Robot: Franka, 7 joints.
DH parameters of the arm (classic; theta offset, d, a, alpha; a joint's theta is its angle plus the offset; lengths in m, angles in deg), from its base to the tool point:
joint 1: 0 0.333 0 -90
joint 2: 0 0 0 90
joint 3: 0 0.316 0.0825 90
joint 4: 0 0 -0.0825 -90
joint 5: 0 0.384 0 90
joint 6: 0 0 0.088 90
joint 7: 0 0.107 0 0
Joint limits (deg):
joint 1: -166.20..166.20
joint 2: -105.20..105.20
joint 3: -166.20..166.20
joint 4: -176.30..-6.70
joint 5: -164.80..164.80
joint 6: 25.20..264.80
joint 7: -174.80..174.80
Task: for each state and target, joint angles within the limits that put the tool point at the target. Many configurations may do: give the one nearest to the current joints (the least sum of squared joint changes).
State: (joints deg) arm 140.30 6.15 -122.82 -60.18 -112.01 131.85 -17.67
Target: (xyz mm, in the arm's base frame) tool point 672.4 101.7 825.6
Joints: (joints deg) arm 160.46 -32.00 -125.31 -47.32 -113.96 132.99 -17.67
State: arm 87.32 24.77 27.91 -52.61 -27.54 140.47 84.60
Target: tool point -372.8 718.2 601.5
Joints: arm 105.47 51.93 29.72 -37.82 -26.25 148.47 84.60
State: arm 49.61 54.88 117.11 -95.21 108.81 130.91 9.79
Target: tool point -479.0 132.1 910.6
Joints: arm 70.52 28.07 119.38 -80.24 110.19 131.40 9.79
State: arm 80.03 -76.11 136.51 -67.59 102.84 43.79 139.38
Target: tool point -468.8 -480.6 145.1
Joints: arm 65.60 -74.59 128.00 -69.19 103.99 48.13 139.38
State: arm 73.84 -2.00 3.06 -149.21 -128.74 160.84 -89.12
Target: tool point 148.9 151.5 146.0
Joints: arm 53.94 0.26 -16.92 -171.48 -133.46 158.85 -89.12
